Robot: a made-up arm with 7 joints. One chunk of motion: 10 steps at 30 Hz.
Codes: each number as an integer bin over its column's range. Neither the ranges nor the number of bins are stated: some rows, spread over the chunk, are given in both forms.
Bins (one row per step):
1: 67 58 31 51 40 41 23
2: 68 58 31 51 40 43 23
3: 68 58 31 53 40 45 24
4: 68 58 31 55 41 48 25
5: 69 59 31 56 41 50 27
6: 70 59 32 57 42 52 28
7: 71 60 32 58 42 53 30
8: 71 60 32 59 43 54 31
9: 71 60 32 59 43 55 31
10: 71 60 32 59 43 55 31
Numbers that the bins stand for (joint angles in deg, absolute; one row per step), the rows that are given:
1: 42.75 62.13 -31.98 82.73 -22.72 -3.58 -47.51
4: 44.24 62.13 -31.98 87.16 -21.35 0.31 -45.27
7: 48.72 64.55 -30.22 90.47 -19.98 3.09 -39.66
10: 48.72 64.55 -30.22 91.58 -18.62 4.20 -38.53
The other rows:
2: 44.24 62.13 -31.98 82.73 -22.72 -2.47 -47.51
3: 44.24 62.13 -31.98 84.94 -22.72 -1.36 -46.39
5: 45.73 63.34 -31.98 88.26 -21.35 1.42 -43.02
6: 47.23 63.34 -30.22 89.37 -19.98 2.53 -41.90
8: 48.72 64.55 -30.22 91.58 -18.62 3.65 -38.53
9: 48.72 64.55 -30.22 91.58 -18.62 4.20 -38.53

